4 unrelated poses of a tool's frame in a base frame.
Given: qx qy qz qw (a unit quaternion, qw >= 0); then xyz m.
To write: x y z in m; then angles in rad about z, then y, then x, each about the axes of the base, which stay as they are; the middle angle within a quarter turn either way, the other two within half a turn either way. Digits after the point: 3 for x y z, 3 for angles.
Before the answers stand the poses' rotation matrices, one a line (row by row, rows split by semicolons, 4 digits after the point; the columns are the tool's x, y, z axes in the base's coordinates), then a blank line. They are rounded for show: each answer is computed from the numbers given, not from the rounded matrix.
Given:
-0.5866, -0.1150, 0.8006, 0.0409, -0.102, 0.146, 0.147
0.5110, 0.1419, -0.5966, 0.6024, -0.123, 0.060, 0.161
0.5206, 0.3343, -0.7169, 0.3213, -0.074, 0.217, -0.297
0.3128, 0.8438, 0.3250, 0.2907, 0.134, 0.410, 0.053
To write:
-0.3084 0.0694 -0.9487; 0.2004 -0.9702 -0.1362; -0.9299 -0.2321 0.2853
0.2479 0.8637 -0.4387; -0.5737 -0.2340 -0.7849; -0.7806 0.4463 0.4375
-0.2515 0.8088 -0.5316; -0.1126 -0.5700 -0.8139; -0.9613 -0.1448 0.2344
-0.6353 0.3389 0.6939; 0.7169 0.5931 0.3666; -0.2873 0.7304 -0.6197

-0.102, 0.146, 0.147, -2.920, -1.249, 0.445
-0.123, 0.060, 0.161, -1.291, -0.454, 1.062
-0.074, 0.217, -0.297, -1.872, -0.561, 1.290
0.134, 0.410, 0.053, -2.651, 0.767, -2.607

